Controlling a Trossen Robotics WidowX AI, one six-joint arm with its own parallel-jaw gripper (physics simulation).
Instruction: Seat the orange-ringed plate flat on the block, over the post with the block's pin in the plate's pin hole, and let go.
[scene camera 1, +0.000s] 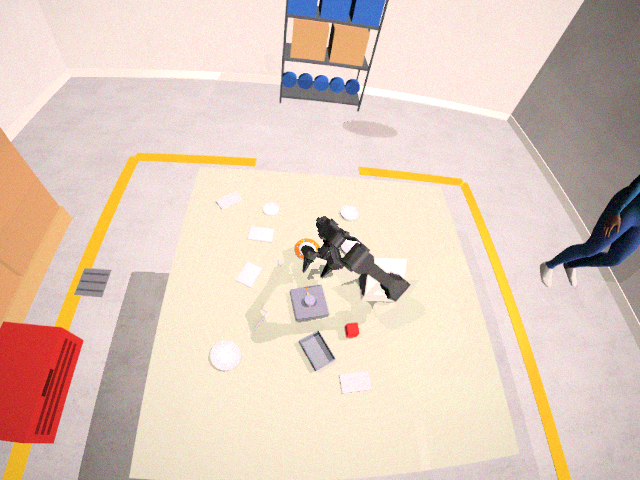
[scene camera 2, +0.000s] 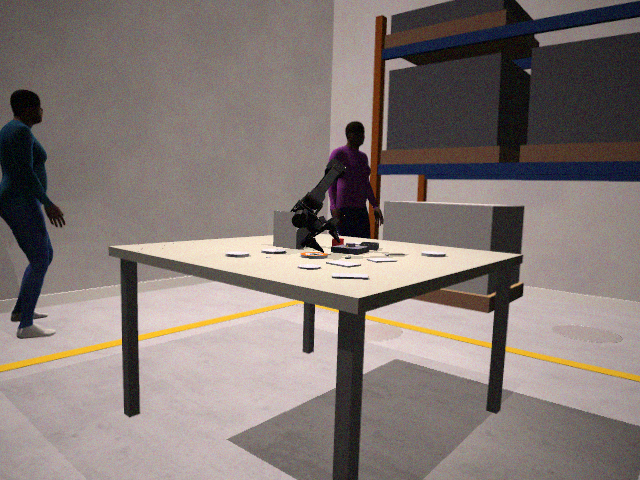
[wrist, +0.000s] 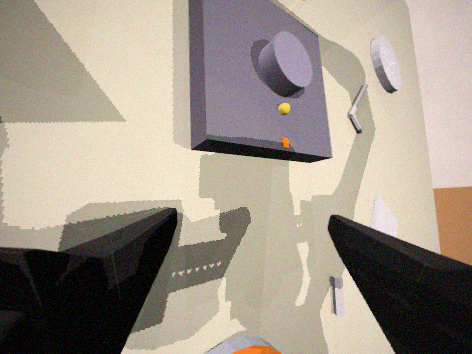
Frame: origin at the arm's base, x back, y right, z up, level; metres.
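Where they show: gripper, between the fingertips: (scene camera 1: 312, 274) (scene camera 2: 331, 247) (wrist: 253, 218); arm's base, origin of its link: (scene camera 1: 390, 281) (scene camera 2: 291, 225).
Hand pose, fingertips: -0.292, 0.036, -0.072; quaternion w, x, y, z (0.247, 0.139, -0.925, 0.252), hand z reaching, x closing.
Each offset is from my fingertips to the top centre of the thing, as dx, dy, dz. "pt": to the spot under its first point. Level surfaces: height alone.
The orange-ringed plate {-0.025, +0.128, -0.015} (scene camera 1: 298, 250) (scene camera 2: 315, 256) lies flat on the table behind the block, partly under the gripper in scene camera 1. In the wrist view a piece of the plate (wrist: 257, 349) shows at the bottom edge. The grey-purple block {-0.006, -0.112, +0.013} (scene camera 1: 299, 312) (scene camera 2: 348, 250) (wrist: 232, 90) stands on the table with its round post {dz +0.013} (scene camera 1: 309, 300) (wrist: 295, 60) bare. The yellow pin {pt -0.012, -0.080, +0.002} (wrist: 284, 108) and an orange mark {pt -0.020, -0.057, -0.001} (wrist: 285, 143) show on its top beside the post. My gripper (scene camera 1: 314, 273) (scene camera 2: 331, 246) (wrist: 253, 218) is open and empty, above the table between plate and block.
A grey tray {+0.031, -0.292, -0.001} (scene camera 1: 316, 351) and a red cube {+0.156, -0.211, +0.014} (scene camera 1: 352, 330) (scene camera 2: 337, 241) lie near the block. A white disc {-0.281, -0.336, -0.014} (scene camera 1: 225, 355) (wrist: 389, 67), a bent metal key {-0.188, -0.192, -0.020} (wrist: 354, 112), a small grey bar {-0.134, +0.051, -0.018} (wrist: 338, 297) and several white cards and discs lie around.
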